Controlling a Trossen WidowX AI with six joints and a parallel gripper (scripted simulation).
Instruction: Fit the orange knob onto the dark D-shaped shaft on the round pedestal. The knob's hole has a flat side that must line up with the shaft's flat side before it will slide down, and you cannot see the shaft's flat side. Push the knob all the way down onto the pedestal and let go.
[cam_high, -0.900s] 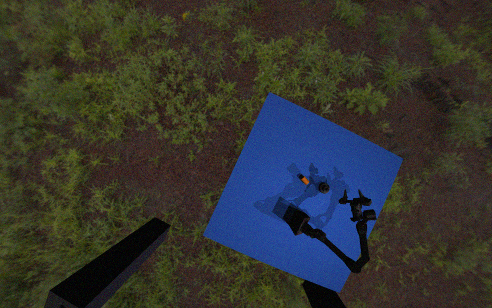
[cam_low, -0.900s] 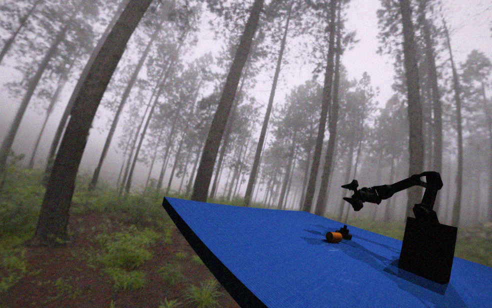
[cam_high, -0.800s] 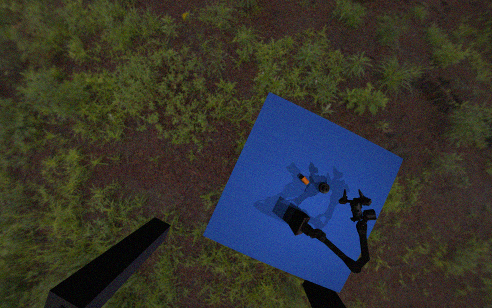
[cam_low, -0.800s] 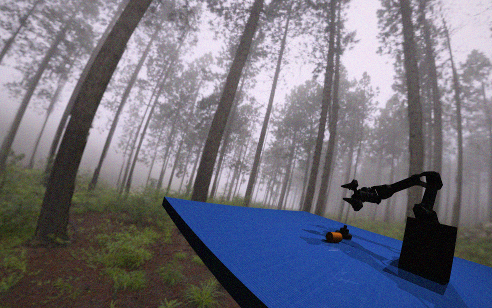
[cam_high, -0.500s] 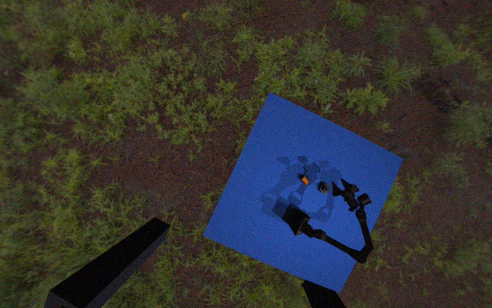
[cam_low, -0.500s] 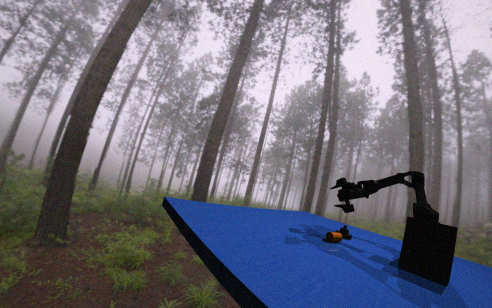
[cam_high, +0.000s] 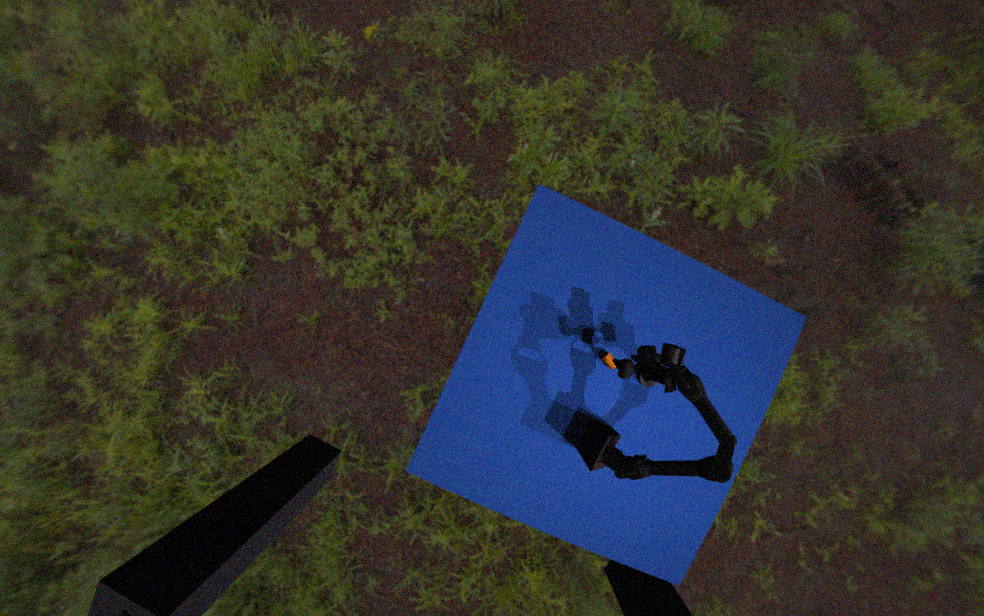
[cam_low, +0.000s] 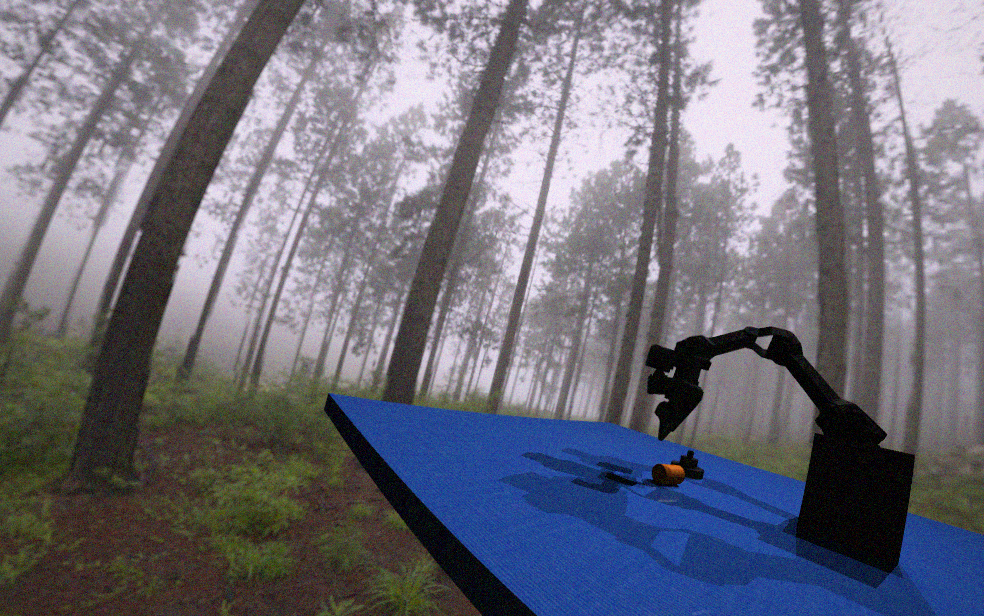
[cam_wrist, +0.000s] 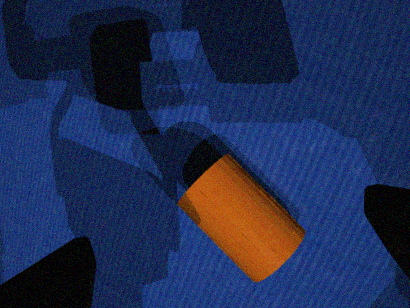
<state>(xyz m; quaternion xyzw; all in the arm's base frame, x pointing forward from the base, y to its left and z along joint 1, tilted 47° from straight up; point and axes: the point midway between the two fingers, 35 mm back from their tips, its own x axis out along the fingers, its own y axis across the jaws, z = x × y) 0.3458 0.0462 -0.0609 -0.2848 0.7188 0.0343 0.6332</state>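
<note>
My gripper tip is 3 cm past the orange knob, 1 cm to the right of it and 8 cm above it. The rest, counted from my gripper tip: dark round pedestal 2 cm behind, 18 cm to the right, 7 cm below.
</note>
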